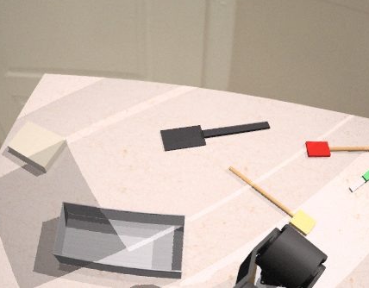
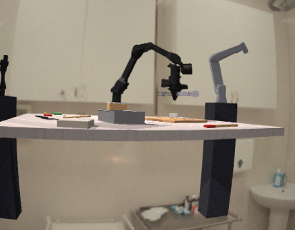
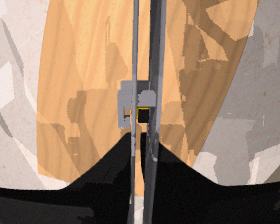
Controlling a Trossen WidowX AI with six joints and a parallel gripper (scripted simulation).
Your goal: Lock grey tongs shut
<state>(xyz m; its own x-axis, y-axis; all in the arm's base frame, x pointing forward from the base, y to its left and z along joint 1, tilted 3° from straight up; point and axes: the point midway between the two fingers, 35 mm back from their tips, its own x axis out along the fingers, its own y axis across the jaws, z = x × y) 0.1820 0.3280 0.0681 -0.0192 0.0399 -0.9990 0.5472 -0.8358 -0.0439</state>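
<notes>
My gripper tip is 120 mm above the wooden board. Also, from my gripper tip: black spatula: 70 mm ahead, 760 mm to the right, 120 mm below; then white object: 490 mm behind, 140 mm to the left, 110 mm below; then grey roasting tin: 180 mm ahead, 350 mm to the right, 100 mm below.
</notes>
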